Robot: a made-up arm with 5 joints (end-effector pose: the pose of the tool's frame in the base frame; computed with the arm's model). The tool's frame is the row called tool. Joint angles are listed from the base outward.
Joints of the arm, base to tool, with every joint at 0 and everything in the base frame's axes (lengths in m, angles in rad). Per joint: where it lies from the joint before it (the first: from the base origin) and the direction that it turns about. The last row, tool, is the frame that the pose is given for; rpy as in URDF.
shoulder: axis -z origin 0.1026 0 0.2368
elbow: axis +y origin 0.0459 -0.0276 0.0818
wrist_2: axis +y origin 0.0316 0 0.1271
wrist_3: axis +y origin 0.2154 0 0.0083
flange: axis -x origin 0.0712 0.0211 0
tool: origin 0 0 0 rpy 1.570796 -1.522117 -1.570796
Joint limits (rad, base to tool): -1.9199..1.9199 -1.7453..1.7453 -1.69..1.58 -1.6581..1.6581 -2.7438..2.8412
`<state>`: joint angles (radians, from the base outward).
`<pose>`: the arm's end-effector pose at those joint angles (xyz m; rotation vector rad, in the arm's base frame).
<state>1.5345 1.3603 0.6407 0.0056 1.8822</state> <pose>0.0984 -0.0646 0.0505 0.4346 -0.0494 0.2943</pose>
Working (the frame after each row of the table, in the pose's form):
after shoulder: 0.1026 0.0000 0.2368 0.0000 0.0000 -1.5345
after elbow: 0.0767 -0.0469 0.3186 1.0292 1.0672 -1.2723
after wrist_2: 0.0814 -0.1777 0.3143 1.4860 1.5410 -0.9531
after wrist_3: 0.0784 -0.0954 0.1150 1.4899 1.5449 -0.9497
after flange: 0.0984 -0.0646 0.0505 0.0713 1.4675 0.6031

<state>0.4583 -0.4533 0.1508 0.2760 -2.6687</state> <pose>0.3625 -0.1354 0.5207 -2.0198 0.9540 2.1751</pose>
Working (the frame after each row of the table, in the pose's form):
after shoulder: 0.1026 0.0000 0.2368 0.0000 0.0000 -0.4583
after elbow: 0.1316 -0.0451 0.3186 -0.1039 -0.4453 -0.4504
after wrist_2: 0.1071 -0.0330 0.4467 -0.0693 -0.2972 -0.4548
after wrist_3: 0.2893 -0.1229 0.5188 -0.0061 -0.0260 -0.4583
after flange: 0.3625 -0.1354 0.5207 2.6012 -0.6155 -0.1118

